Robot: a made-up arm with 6 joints.
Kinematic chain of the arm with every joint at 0, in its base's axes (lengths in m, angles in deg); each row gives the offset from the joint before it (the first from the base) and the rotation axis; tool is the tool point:
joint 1: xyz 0 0 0.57 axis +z
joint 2: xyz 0 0 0 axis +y
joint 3: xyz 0 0 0.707 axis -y
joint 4: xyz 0 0 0 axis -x
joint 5: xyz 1.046 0 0 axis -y
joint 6: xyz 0 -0.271 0 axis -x
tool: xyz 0 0 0
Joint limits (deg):
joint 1: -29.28..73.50
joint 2: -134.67..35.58
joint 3: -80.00..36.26
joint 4: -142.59..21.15
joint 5: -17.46..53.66
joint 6: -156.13..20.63
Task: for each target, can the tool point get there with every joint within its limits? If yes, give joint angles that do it. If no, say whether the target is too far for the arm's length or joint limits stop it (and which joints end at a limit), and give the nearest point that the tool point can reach.
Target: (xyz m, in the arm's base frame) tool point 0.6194 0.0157 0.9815
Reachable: yes | joints 26.86 -43.02 -45.91 -11.21 8.61 -121.25
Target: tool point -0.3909 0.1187 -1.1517
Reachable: no: joint limits stop it (at a limit: joint 1, joint 2) | nearest point -0.1148 0.2686 0.0971 | short by 1.288 m
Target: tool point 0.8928 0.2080 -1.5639
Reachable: no: too far | nearest point 0.5936 0.1383 0.0828 | short by 1.675 m
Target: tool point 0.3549 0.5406 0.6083
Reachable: yes | joints 44.34 -19.56 -42.88 -120.76 23.65 -34.14
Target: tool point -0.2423 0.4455 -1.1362
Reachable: no: joint limits stop it (at a limit: joint 1, joint 2) | nearest point -0.0512 0.4183 0.0779 | short by 1.229 m
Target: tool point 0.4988 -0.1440 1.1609
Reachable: yes | joints -8.59 -51.48 -29.37 -75.49 35.20 -8.30
